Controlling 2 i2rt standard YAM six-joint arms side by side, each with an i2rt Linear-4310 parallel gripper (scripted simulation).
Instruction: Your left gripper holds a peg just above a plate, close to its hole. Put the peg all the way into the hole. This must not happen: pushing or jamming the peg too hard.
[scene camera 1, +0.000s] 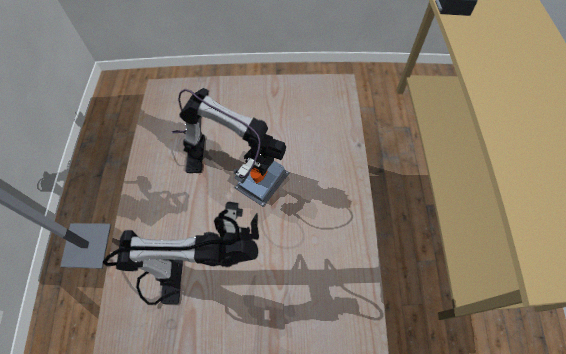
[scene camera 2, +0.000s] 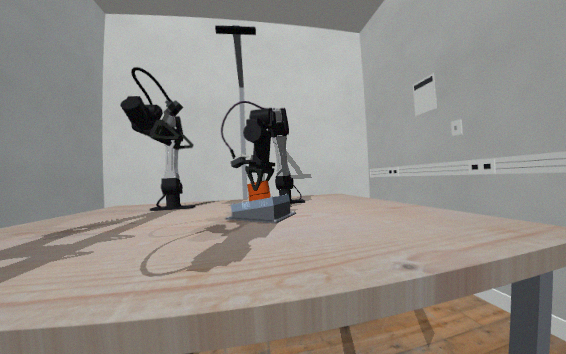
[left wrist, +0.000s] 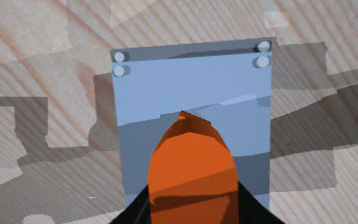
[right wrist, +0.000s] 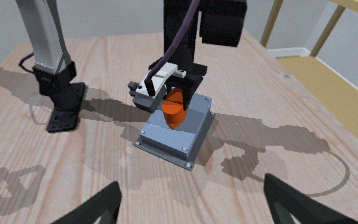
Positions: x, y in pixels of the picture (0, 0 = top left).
Scene:
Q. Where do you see the right gripper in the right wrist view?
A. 189, 184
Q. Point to a blue-grey plate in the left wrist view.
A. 231, 92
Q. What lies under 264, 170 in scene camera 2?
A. The left gripper.

